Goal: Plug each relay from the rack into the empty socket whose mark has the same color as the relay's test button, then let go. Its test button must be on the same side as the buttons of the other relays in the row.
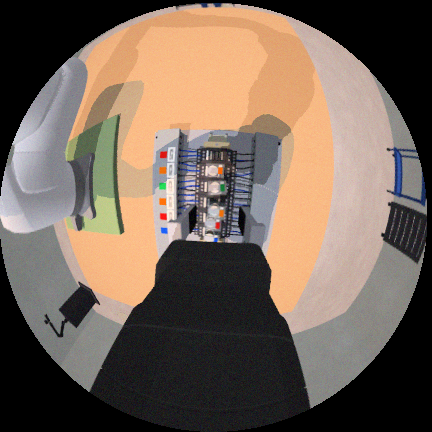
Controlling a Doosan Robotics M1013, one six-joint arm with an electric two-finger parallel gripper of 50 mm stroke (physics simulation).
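Places are measured from the arm's base along level axes (x back, y right, z up), in millimetres.
Pixels of known places: gripper, fingertip midpoint: (pixel 217 214); arm's base, link origin: (pixel 77 186).
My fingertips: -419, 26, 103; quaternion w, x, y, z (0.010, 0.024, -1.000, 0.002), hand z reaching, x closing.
Ahead of a thing's pixels: the offset from my fingertips to its top centre, as dx, dy, dz. "pt": to the spot under its first point.
My gripper (pixel 217 214) is open with nothing between its fingers, which show on either side of the lower socket row. A grey panel holds this row. A relay with an orange button @(+9, -54, -50) (pixel 214 170), one with a green button @(+3, -28, -44) (pixel 215 187), another with an orange button @(+2, +10, -44) (pixel 215 210) and one with a red button @(+7, +32, -50) (pixel 212 223) stand in it, buttons on the right. A blue button @(-1, +60, -50) (pixel 216 240) shows at the gripper's edge. The top socket @(pt +8, -82, -88) (pixel 216 155), level with a red mark @(+102, -81, -76) (pixel 163 155), looks empty. The bottom of the row is partly hidden. The rack does not show.
A green board (pixel 107 185) stands left of the panel, beside a light grey robot arm part (pixel 42 155). Blue and black wires run along both sides of the sockets, between the panel's raised side ducts @(pt -79, -82, -76) (pixel 266 160). A blue frame (pixel 398 172) is at the far right.
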